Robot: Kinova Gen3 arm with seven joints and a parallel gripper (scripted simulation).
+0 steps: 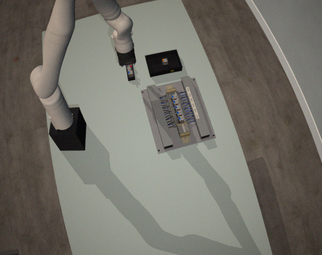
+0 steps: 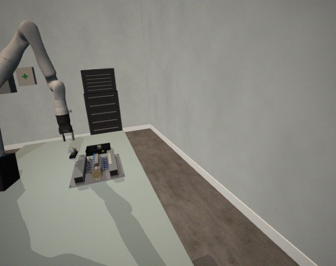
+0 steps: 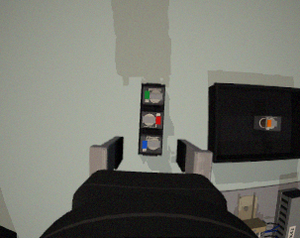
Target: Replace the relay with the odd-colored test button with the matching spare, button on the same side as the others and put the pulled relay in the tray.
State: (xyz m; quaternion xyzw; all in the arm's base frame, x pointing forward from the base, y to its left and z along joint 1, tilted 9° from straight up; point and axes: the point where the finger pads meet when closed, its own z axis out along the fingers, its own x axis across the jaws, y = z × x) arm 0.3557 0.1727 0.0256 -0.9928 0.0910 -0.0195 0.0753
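The spare holder lies 1 cm ahead of my hand, 3 cm to the left of it and 12 cm below it. From my hand the other things lie so: black tray: 17 cm ahead, 12 cm below.
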